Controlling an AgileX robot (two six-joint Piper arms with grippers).
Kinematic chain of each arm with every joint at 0, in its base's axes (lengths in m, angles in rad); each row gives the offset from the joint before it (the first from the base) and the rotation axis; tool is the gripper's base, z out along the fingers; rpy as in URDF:
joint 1: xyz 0 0 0.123 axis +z
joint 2: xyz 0 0 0 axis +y
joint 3: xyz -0.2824 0 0.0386 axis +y
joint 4: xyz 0.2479 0 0.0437 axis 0.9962 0 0.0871
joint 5: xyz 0 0 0 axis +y
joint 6: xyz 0.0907 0 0.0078 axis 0.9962 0 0.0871
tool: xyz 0 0 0 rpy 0 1.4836 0
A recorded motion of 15 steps. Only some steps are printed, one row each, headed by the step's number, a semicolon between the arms.
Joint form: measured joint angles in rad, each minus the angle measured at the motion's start. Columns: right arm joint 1, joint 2, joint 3, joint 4, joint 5, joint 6; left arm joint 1, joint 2, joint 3, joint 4, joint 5, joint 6.
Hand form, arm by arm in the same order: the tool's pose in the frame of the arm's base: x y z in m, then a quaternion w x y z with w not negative. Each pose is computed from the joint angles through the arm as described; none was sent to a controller.
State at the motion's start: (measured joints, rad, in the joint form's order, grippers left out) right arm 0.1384 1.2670 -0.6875 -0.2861 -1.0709 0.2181; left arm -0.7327 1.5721 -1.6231 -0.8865 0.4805 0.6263
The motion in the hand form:
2: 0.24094 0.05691 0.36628 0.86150 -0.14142 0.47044 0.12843; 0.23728 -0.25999 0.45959 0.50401 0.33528 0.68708 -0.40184
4: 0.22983 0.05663 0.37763 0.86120 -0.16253 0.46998 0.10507; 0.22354 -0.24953 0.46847 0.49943 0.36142 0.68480 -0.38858
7: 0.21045 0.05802 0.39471 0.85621 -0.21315 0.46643 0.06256; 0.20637 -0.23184 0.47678 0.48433 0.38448 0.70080 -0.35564
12: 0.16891 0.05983 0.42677 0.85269 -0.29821 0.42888 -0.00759; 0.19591 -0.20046 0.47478 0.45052 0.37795 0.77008 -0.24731
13: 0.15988 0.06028 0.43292 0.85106 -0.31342 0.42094 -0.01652; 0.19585 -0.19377 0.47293 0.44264 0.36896 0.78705 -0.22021
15: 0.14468 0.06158 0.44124 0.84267 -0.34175 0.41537 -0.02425; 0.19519 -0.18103 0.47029 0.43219 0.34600 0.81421 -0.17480
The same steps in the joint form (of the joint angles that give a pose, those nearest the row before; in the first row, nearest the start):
2: 0.0000 -0.0669 -0.0108 -0.0206 0.0700 -0.0333; 0.0000 -0.0487 0.0000 0.0401 0.0497 -0.0024
4: 0.0000 -0.1266 -0.0213 -0.0561 0.1452 -0.0549; 0.0000 -0.0935 0.0000 0.1080 0.1158 -0.0301
7: 0.0000 -0.2199 -0.0448 -0.1640 0.2684 -0.0716; 0.0000 -0.1559 -0.0021 0.2636 0.2205 -0.1381
12: 0.0000 -0.3788 -0.1018 -0.4206 0.4155 -0.0180; 0.0000 -0.2230 -0.0075 0.6293 0.4067 -0.3996
13: 0.0000 -0.4086 -0.1165 -0.4890 0.4373 0.0216; 0.0000 -0.2317 -0.0075 0.7067 0.4475 -0.4549
15: 0.0000 -0.4573 -0.1430 -0.6476 0.4743 0.1431; 0.0000 -0.2507 -0.0012 0.8338 0.5118 -0.5497

